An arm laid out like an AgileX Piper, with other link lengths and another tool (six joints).
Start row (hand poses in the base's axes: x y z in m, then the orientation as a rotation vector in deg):
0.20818 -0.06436 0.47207 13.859 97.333 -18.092
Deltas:
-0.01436 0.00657 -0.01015 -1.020 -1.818 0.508
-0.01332 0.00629 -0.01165 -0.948 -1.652 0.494
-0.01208 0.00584 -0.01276 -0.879 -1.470 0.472
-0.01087 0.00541 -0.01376 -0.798 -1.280 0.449
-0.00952 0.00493 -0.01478 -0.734 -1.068 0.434
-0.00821 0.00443 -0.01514 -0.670 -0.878 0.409
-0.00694 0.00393 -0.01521 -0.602 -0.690 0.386
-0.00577 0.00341 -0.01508 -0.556 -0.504 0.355
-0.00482 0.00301 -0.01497 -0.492 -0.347 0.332
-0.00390 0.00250 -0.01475 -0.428 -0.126 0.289
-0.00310 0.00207 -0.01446 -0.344 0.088 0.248
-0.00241 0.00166 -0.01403 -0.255 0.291 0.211
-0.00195 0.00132 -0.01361 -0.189 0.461 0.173
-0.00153 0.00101 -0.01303 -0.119 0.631 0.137
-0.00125 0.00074 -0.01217 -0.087 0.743 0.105
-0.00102 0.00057 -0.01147 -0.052 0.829 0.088
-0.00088 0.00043 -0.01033 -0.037 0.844 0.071
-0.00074 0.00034 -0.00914 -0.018 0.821 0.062
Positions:
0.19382 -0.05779 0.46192 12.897 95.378 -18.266
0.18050 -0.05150 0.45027 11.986 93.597 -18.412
0.16842 -0.04566 0.43751 11.127 92.005 -18.541
0.15755 -0.04025 0.42375 10.327 90.612 -18.647
0.14803 -0.03532 0.40897 9.564 89.438 -18.740
0.13982 -0.03089 0.39383 8.846 88.461 -18.825
0.13288 -0.02696 0.37862 8.175 87.679 -18.898
0.12711 -0.02355 0.36354 7.539 87.087 -18.981
0.12229 -0.02054 0.34857 6.949 86.660 -19.050
0.11839 -0.01804 0.33382 6.410 86.462 -19.128
0.11529 -0.01597 0.31936 5.936 86.489 -19.196
0.11288 -0.01431 0.30533 5.529 86.732 -19.246
0.11093 -0.01299 0.29172 5.176 87.154 -19.293
0.10940 -0.01198 0.27869 4.878 87.757 -19.330
0.10815 -0.01124 0.26652 4.612 88.476 -19.378
0.10713 -0.01067 0.25505 4.371 89.286 -19.419
0.10625 -0.01024 0.24472 4.152 90.114 -19.463
0.10551 -0.00990 0.23558 3.957 90.922 -19.496

